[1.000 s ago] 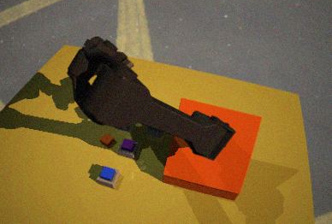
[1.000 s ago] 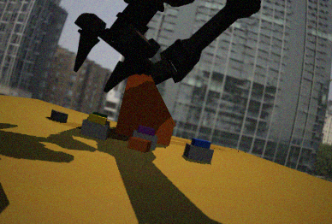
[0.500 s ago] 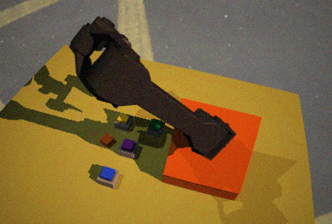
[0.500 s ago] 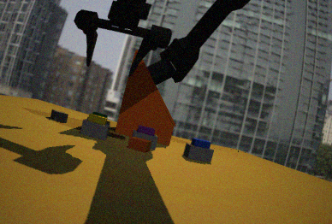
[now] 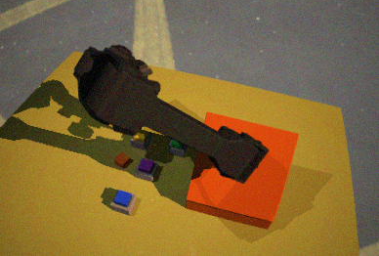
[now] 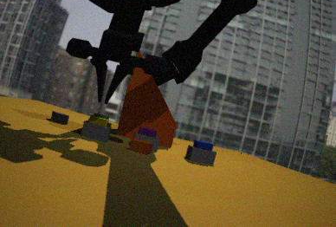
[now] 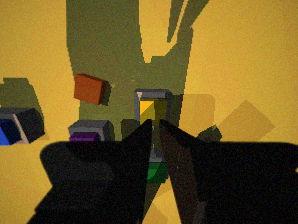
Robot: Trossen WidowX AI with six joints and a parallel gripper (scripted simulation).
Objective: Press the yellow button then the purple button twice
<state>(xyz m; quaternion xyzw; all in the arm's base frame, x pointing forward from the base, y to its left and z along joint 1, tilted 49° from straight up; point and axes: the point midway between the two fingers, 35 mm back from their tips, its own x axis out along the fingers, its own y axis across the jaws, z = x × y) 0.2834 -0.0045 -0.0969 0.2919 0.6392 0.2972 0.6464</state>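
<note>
The yellow button lies 30 mm below my gripper tip. Round my gripper tip: purple button 90 mm to the left, 50 mm behind, 30 mm below; red-brown block 90 mm to the left, 50 mm below, 20 mm ahead; green button 110 mm behind, 30 mm below, 10 mm to the right.
</note>
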